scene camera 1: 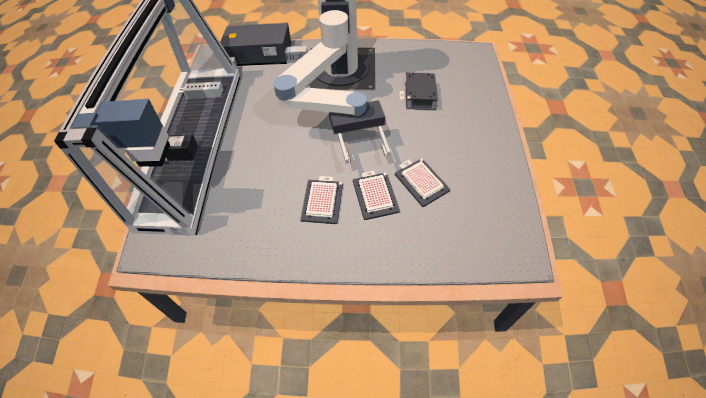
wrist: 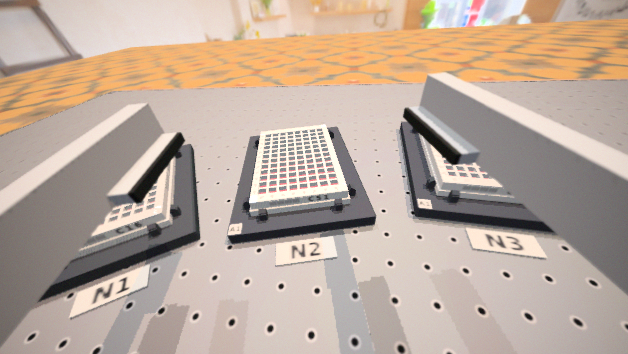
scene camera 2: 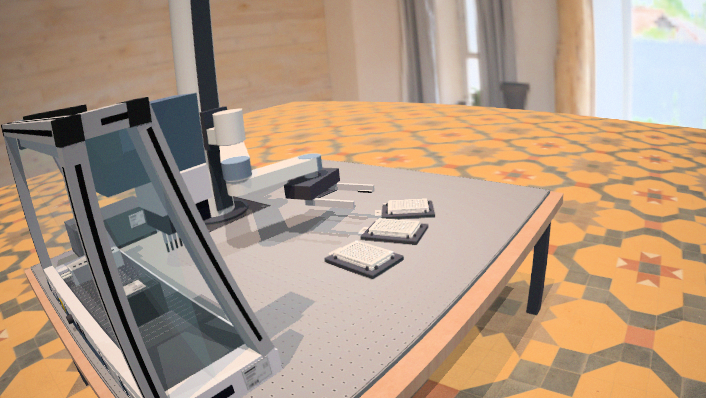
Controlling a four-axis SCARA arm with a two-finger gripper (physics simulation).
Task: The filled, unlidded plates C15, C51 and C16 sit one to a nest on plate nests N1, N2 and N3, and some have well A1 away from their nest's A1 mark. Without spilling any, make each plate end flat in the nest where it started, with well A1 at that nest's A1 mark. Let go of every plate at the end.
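Note:
My gripper (scene camera 1: 368,156) (scene camera 2: 364,197) (wrist: 293,108) is open and empty, raised above the table on the arm's side of the nests. Filled plate C16 (scene camera 1: 423,178) (scene camera 2: 408,205) (wrist: 142,207) sits flat in nest N1 (scene camera 1: 425,202) (wrist: 187,200), partly hidden by a finger in the wrist view. Plate C51 (scene camera 1: 375,193) (scene camera 2: 394,227) (wrist: 300,165) sits flat in N2 (scene camera 1: 382,215) (wrist: 300,227). The third plate (scene camera 1: 321,198) (scene camera 2: 361,254) (wrist: 465,175), its label unreadable, sits flat in N3 (scene camera 1: 320,220) (wrist: 480,214). A1 marks show at N2's and N3's near-left corners in the wrist view. Well A1 is unreadable.
A gantry machine (scene camera 1: 210,165) (scene camera 2: 195,200) stands on the table's left side in scene camera 1. A dark box (scene camera 1: 260,42) is at the back left, and a dark raised stand (scene camera 1: 421,89) is right of the arm base (scene camera 1: 367,80).

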